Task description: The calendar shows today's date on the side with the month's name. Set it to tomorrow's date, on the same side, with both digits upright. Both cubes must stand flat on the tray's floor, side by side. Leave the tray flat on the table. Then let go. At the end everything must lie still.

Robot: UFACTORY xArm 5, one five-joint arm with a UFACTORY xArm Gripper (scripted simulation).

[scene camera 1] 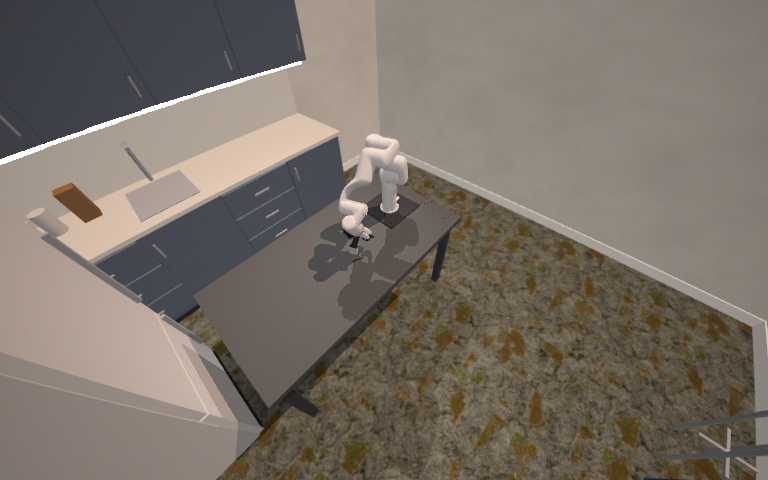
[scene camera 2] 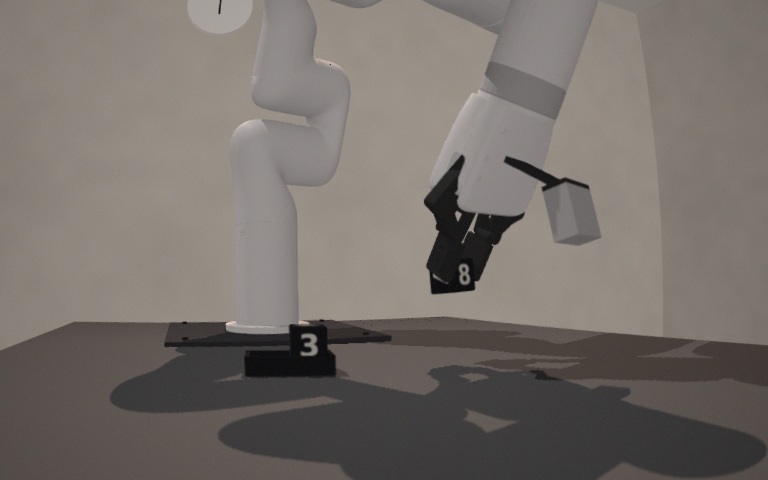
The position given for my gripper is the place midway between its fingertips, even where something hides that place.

Note:
I see my gripper [scene camera 2: 452, 275], a black cube [scene camera 2: 304, 339], a black tray [scene camera 2: 257, 362] and a black cube [scene camera 2: 463, 280].

